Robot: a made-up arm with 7 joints.
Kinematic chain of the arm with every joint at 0, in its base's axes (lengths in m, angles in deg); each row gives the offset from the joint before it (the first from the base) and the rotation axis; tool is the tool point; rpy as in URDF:
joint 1: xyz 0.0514 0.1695 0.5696 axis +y
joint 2: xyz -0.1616 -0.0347 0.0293 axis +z
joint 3: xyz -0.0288 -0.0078 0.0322 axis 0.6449 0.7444 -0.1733
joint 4: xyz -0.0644 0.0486 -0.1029 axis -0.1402 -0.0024 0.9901
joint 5: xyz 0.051 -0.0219 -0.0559 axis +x
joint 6: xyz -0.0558 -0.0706 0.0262 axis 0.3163 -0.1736 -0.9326
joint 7: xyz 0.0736 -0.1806 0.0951 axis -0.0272 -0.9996 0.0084
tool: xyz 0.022 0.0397 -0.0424 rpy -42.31 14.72 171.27
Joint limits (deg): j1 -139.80..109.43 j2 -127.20..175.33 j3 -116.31..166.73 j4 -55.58..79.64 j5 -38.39..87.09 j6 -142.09..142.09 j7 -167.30..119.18
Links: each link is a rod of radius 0.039 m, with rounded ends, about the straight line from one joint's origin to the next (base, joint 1, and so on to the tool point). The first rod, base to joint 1, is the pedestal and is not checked.
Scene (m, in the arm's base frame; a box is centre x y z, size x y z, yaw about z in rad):
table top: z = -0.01
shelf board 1: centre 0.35 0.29 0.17 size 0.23 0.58 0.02 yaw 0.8
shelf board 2: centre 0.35 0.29 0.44 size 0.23 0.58 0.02 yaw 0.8
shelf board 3: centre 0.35 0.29 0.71 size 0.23 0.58 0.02 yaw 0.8
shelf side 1: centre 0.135 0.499 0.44 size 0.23 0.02 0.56 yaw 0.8
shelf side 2: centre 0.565 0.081 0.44 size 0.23 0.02 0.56 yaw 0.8
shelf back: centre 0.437 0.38 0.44 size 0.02 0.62 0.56 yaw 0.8
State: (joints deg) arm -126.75 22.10 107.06 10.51 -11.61 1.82 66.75
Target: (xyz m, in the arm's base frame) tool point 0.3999 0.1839 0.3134
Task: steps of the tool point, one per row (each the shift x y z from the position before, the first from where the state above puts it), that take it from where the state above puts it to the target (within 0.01 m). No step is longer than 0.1 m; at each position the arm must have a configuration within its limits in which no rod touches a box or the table.
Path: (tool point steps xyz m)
1: 0.0574 0.0166 -0.0366
2: 0.0497 0.0421 -0.0347
3: 0.0344 0.0631 -0.0290

